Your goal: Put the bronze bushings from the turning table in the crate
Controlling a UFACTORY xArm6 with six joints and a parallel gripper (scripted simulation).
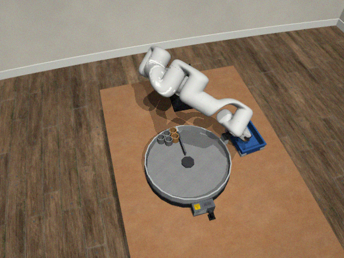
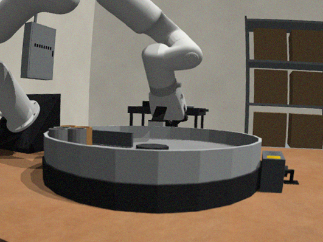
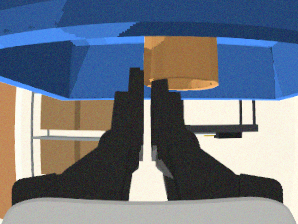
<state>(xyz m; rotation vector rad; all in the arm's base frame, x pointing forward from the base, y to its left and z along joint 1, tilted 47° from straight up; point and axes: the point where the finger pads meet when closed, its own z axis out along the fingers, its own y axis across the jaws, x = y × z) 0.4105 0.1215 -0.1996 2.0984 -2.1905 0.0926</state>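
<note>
Now: hand 40 mm above the blue crate and 20 mm past it. Round my hand: turning table (350 mm to the right, 80 mm ahead, 20 mm below).
</note>
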